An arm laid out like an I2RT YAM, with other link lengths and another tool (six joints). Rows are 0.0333 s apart.
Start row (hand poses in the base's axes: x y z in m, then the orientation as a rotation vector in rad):
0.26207 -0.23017 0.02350 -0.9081 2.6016 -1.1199
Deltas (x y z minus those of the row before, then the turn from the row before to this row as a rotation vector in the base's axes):
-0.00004 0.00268 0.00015 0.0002 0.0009 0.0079
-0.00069 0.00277 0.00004 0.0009 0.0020 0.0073
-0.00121 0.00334 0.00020 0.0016 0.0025 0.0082
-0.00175 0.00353 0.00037 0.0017 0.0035 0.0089
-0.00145 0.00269 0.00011 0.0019 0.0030 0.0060
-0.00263 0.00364 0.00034 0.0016 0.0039 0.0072
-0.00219 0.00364 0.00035 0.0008 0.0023 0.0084
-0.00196 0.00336 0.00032 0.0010 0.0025 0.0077
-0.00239 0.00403 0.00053 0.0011 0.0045 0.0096
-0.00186 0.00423 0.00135 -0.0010 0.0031 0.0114
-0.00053 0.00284 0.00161 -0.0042 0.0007 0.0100
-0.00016 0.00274 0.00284 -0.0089 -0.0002 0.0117
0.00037 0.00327 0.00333 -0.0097 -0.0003 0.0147
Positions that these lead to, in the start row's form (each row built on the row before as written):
0.26203 -0.22749 0.02365 -0.9182 2.5965 -1.1175
0.26134 -0.22472 0.02369 -0.9283 2.5929 -1.1141
0.26013 -0.22138 0.02389 -0.9397 2.5892 -1.1094
0.25838 -0.21785 0.02426 -0.9527 2.5858 -1.1041
0.25693 -0.21516 0.02437 -0.9618 2.5842 -1.0994
0.25430 -0.21152 0.02471 -0.9731 2.5823 -1.0946
0.25211 -0.20788 0.02506 -0.9847 2.5779 -1.0909
0.25015 -0.20452 0.02538 -0.9956 2.5742 -1.0871
0.24776 -0.20049 0.02591 -1.0103 2.5706 -1.0822
0.24590 -0.19626 0.02726 -1.0264 2.5638 -1.0801
0.24537 -0.19342 0.02887 -1.0397 2.5553 -1.0833
0.24521 -0.19068 0.03171 -1.0553 2.5433 -1.0928
0.24558 -0.18741 0.03504 -1.0744 2.5285 -1.1026

